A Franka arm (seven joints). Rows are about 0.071 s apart.
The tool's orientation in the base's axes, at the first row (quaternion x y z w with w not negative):
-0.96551 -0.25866 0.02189 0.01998
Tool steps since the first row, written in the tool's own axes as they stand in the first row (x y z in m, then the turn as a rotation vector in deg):
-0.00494 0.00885 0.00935 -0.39 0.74 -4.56
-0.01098 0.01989 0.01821 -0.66 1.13 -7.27
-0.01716 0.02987 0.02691 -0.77 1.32 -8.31
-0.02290 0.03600 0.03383 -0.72 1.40 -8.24
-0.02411 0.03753 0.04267 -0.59 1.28 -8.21
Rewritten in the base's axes. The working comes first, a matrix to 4 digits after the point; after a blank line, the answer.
The tool's axes in the first row as the columns of a matrix, in the base's axes (used below as rounded here):
0.8652 0.4986 -0.0526
0.5004 -0.8654 0.0273
-0.0319 -0.0499 -0.9982

-0.00035 -0.00988 -0.00962 0.27 -0.96 4.53
-0.00054 -0.02221 -0.01882 0.37 -1.51 7.22
-0.00137 -0.03370 -0.02780 0.43 -1.75 8.25
-0.00364 -0.04169 -0.03483 0.51 -1.80 8.18
-0.00439 -0.04338 -0.04370 0.56 -1.63 8.15

